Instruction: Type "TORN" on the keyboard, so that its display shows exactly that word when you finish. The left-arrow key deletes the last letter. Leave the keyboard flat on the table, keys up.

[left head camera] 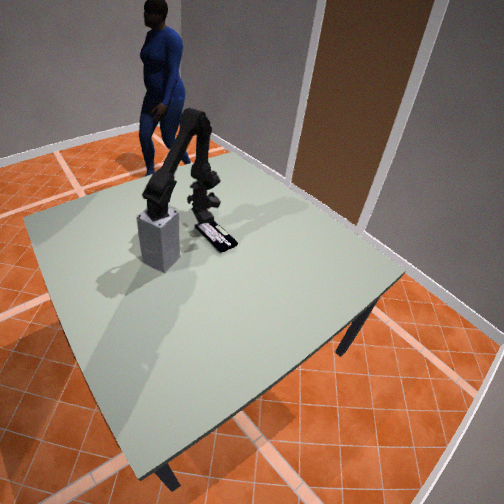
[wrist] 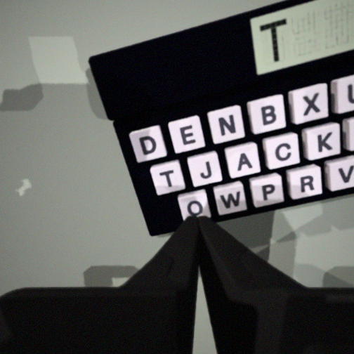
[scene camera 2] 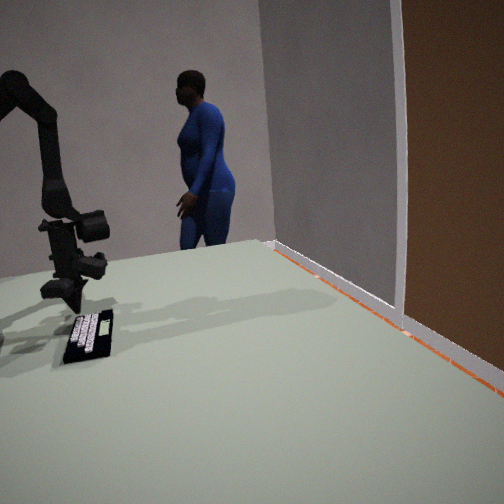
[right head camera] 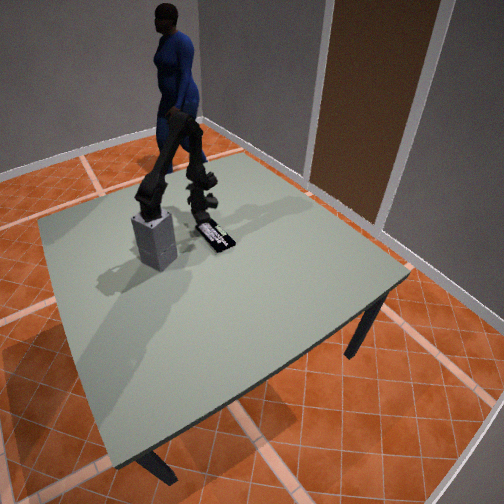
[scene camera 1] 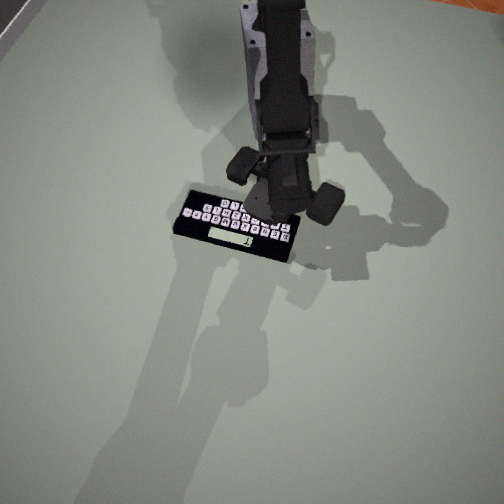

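The black keyboard [left head camera: 216,237] [right head camera: 215,236] [scene camera 1: 272,250] [scene camera 2: 102,346] [wrist: 170,80] lies flat on the table, white keys up. Its pale green display [scene camera 1: 230,237] [wrist: 300,42] reads "T". My gripper [scene camera 2: 77,310] [wrist: 196,225] is shut and empty, tips down, close over the keyboard's edge away from the display. In the wrist view the tips overlap the lower edge of a round-letter key [wrist: 194,207], O or Q; I cannot tell whether they touch it. The T key [wrist: 167,178], N key [wrist: 226,124] and R key [wrist: 307,184] show uncovered there.
The arm's grey pedestal [left head camera: 159,242] [right head camera: 154,242] stands on the pale green table [left head camera: 250,310] [right head camera: 250,310] near the keyboard. A person in blue [left head camera: 164,65] [right head camera: 175,70] [scene camera 2: 205,165] stands behind the table. Arm shadows fall across the table top.
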